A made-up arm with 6 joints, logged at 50 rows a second.
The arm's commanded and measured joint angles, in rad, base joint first. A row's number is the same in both.
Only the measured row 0 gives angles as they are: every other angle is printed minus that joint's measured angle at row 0.
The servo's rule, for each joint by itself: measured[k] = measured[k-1] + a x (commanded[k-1-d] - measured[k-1]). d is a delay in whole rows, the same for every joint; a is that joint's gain. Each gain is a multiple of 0.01, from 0.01 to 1. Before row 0 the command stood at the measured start. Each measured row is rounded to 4 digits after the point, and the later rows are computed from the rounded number. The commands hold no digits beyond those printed.
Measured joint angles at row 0:
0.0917, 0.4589, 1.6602, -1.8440, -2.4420, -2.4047
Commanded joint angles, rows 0 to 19:
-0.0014, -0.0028, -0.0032, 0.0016, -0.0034, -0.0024
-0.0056, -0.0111, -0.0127, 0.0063, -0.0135, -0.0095
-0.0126, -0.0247, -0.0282, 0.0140, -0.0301, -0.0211
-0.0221, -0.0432, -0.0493, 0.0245, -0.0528, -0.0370
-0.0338, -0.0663, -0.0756, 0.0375, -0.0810, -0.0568
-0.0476, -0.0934, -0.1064, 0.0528, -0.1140, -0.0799
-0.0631, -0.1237, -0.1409, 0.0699, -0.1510, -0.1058
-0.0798, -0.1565, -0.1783, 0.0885, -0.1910, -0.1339
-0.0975, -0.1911, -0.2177, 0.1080, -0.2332, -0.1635
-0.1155, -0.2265, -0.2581, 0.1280, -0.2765, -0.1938
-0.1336, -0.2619, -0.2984, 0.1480, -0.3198, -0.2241
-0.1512, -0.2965, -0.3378, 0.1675, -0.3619, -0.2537
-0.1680, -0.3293, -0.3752, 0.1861, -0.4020, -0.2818
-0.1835, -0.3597, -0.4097, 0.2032, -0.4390, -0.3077
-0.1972, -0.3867, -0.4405, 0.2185, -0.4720, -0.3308
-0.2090, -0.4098, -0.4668, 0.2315, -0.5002, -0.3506
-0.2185, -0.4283, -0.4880, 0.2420, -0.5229, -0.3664
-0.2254, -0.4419, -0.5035, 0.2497, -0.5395, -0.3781
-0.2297, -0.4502, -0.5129, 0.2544, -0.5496, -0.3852
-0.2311, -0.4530, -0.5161, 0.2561, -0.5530, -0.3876
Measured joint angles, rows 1 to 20:
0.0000, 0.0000, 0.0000, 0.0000, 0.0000, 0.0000
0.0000, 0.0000, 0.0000, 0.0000, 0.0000, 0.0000
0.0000, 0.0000, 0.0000, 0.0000, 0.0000, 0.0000
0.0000, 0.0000, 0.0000, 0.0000, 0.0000, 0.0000
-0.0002, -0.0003, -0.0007, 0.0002, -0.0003, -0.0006
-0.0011, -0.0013, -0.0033, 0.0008, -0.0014, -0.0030
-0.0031, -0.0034, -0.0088, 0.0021, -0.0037, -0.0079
-0.0063, -0.0070, -0.0177, 0.0043, -0.0076, -0.0158
-0.0110, -0.0123, -0.0304, 0.0076, -0.0135, -0.0269
-0.0172, -0.0196, -0.0471, 0.0121, -0.0215, -0.0412
-0.0250, -0.0290, -0.0677, 0.0179, -0.0319, -0.0586
-0.0343, -0.0405, -0.0920, 0.0250, -0.0446, -0.0789
-0.0450, -0.0541, -0.1197, 0.0333, -0.0597, -0.1017
-0.0570, -0.0696, -0.1501, 0.0428, -0.0770, -0.1266
-0.0700, -0.0869, -0.1827, 0.0533, -0.0964, -0.1529
-0.0838, -0.1058, -0.2168, 0.0647, -0.1176, -0.1801
-0.0981, -0.1259, -0.2516, 0.0768, -0.1404, -0.2076
-0.1126, -0.1469, -0.2864, 0.0894, -0.1643, -0.2346
-0.1270, -0.1685, -0.3203, 0.1023, -0.1889, -0.2606
-0.1409, -0.1902, -0.3525, 0.1152, -0.2138, -0.2849
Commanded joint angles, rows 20 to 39:
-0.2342, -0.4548, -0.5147, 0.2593, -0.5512, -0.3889
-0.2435, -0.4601, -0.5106, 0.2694, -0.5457, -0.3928
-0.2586, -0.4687, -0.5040, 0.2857, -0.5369, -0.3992
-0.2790, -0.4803, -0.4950, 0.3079, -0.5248, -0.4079
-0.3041, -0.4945, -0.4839, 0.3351, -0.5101, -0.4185
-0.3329, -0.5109, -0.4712, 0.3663, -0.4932, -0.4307
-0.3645, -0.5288, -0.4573, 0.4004, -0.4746, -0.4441
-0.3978, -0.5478, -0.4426, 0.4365, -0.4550, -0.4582
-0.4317, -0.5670, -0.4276, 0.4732, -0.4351, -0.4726
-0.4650, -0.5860, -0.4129, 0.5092, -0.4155, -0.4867
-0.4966, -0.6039, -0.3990, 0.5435, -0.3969, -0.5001
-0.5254, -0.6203, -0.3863, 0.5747, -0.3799, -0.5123
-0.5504, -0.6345, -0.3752, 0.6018, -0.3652, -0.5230
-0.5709, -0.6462, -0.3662, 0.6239, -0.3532, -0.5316
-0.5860, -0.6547, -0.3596, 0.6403, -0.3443, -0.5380
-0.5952, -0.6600, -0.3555, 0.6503, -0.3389, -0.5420
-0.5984, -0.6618, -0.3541, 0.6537, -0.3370, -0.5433
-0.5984, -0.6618, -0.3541, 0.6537, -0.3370, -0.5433
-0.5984, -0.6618, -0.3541, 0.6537, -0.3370, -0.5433
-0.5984, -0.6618, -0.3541, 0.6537, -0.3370, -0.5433
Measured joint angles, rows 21 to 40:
-0.1541, -0.2116, -0.3823, 0.1279, -0.2385, -0.3069
-0.1662, -0.2323, -0.4090, 0.1401, -0.2626, -0.3261
-0.1770, -0.2519, -0.4319, 0.1515, -0.2856, -0.3421
-0.1862, -0.2700, -0.4504, 0.1620, -0.3070, -0.3544
-0.1944, -0.2866, -0.4645, 0.1717, -0.3265, -0.3637
-0.2027, -0.3022, -0.4746, 0.1815, -0.3440, -0.3716
-0.2122, -0.3172, -0.4811, 0.1919, -0.3594, -0.3791
-0.2236, -0.3319, -0.4842, 0.2035, -0.3726, -0.3869
-0.2373, -0.3465, -0.4841, 0.2167, -0.3836, -0.3954
-0.2536, -0.3613, -0.4813, 0.2317, -0.3924, -0.4049
-0.2725, -0.3764, -0.4760, 0.2486, -0.3990, -0.4155
-0.2938, -0.3918, -0.4687, 0.2674, -0.4035, -0.4270
-0.3172, -0.4076, -0.4597, 0.2880, -0.4060, -0.4393
-0.3423, -0.4237, -0.4494, 0.3101, -0.4068, -0.4521
-0.3685, -0.4399, -0.4383, 0.3334, -0.4060, -0.4651
-0.3952, -0.4561, -0.4269, 0.3575, -0.4039, -0.4778
-0.4216, -0.4722, -0.4155, 0.3819, -0.4008, -0.4900
-0.4470, -0.4879, -0.4047, 0.4061, -0.3970, -0.5012
-0.4706, -0.5029, -0.3948, 0.4295, -0.3928, -0.5111
-0.4918, -0.5170, -0.3862, 0.4516, -0.3885, -0.5194

